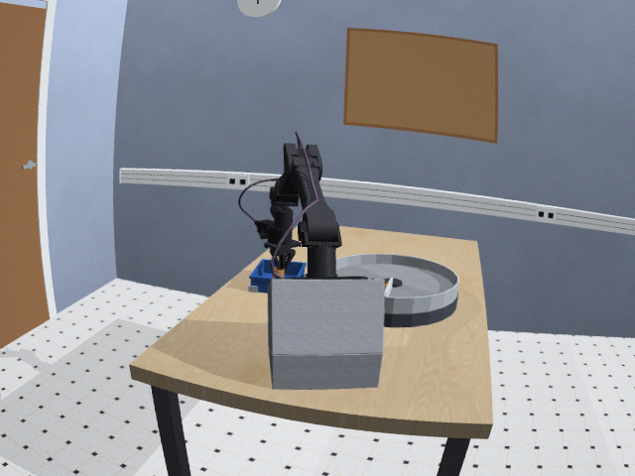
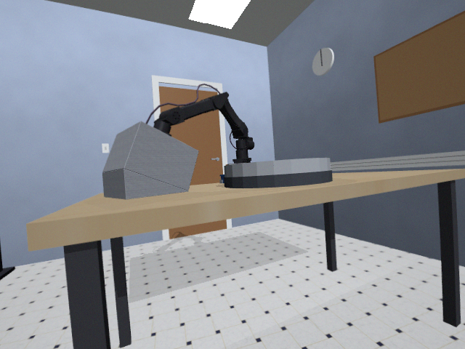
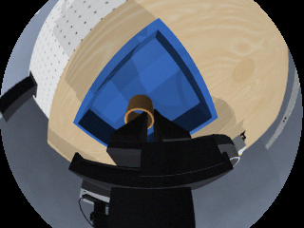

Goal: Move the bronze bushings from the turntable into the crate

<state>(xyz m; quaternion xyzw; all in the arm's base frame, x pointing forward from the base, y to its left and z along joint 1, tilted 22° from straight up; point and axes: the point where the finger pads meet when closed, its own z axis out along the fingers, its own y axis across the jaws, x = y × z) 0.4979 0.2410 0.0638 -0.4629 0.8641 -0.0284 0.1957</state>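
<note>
The blue crate lies 20 mm below my hand, 20 mm behind it and 10 mm to the left of it. Round my hand: grey turntable (350 mm to the right, 30 mm behind, 10 mm above).
</note>
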